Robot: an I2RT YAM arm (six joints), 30 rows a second.
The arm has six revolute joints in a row. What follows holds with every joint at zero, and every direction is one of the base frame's. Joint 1 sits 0.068 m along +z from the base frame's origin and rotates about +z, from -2.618 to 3.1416 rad. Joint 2 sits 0.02 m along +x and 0.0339 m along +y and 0.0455 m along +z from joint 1 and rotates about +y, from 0 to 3.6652 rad. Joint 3 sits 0.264 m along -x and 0.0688 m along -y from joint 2 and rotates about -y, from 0 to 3.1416 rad. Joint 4 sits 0.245 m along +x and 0.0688 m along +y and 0.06 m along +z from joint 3 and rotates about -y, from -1.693 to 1.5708 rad. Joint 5 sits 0.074 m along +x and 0.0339 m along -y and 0.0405 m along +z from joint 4 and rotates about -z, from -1.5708 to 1.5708 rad. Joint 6 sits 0.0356 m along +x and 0.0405 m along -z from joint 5 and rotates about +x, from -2.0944 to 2.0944 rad. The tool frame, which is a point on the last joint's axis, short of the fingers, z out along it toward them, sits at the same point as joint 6; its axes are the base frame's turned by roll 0, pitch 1.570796 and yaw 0 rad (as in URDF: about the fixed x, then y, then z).
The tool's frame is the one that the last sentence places.
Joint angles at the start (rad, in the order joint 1, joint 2, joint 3, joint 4, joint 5, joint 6): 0.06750, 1.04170, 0.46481, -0.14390, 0.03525, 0.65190
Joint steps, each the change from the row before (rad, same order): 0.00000, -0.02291, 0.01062, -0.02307, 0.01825, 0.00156; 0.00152, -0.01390, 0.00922, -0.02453, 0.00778, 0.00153; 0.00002, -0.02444, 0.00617, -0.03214, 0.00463, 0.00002; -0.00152, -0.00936, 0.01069, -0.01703, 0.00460, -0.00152; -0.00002, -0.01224, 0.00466, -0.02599, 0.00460, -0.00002; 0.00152, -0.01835, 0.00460, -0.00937, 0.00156, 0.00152; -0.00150, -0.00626, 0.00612, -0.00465, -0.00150, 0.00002; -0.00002, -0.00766, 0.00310, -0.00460, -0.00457, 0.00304; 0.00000, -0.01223, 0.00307, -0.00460, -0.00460, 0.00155; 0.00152, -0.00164, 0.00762, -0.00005, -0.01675, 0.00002; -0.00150, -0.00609, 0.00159, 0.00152, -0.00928, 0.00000; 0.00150, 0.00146, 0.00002, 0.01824, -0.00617, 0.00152; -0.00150, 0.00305, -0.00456, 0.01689, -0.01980, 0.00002
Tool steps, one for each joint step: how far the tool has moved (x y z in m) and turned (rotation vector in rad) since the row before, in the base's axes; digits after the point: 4 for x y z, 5 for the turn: -0.0017, -0.0008, 0.0058, -0.01006, -0.01123, -0.01480; -0.0015, -0.0001, 0.0035, -0.00400, 0.00105, -0.00537; -0.0035, -0.0004, 0.0038, -0.00311, 0.00132, -0.00350; -0.0006, -0.0005, 0.0038, -0.00394, -0.00319, -0.00401; -0.0024, -0.0003, 0.0016, -0.00364, 0.00887, -0.00348; -0.0018, 0.0001, 0.0040, 0.00106, -0.01365, -0.00065; -0.0002, -0.0003, 0.0027, 0.00151, -0.00765, -0.00037; -0.0007, 0.0001, 0.0020, 0.00567, -0.00601, 0.00155; -0.0012, 0.0001, 0.0028, 0.00483, -0.01050, 0.00258; 0.0006, 0.0009, 0.0028, 0.01111, -0.00847, 0.01457; -0.0004, 0.0000, 0.0017, 0.00636, -0.00879, 0.00579; 0.0013, 0.0006, 0.0013, 0.00610, -0.01648, 0.00547; 0.0010, 0.0005, -0.0006, 0.01247, -0.00845, 0.01435
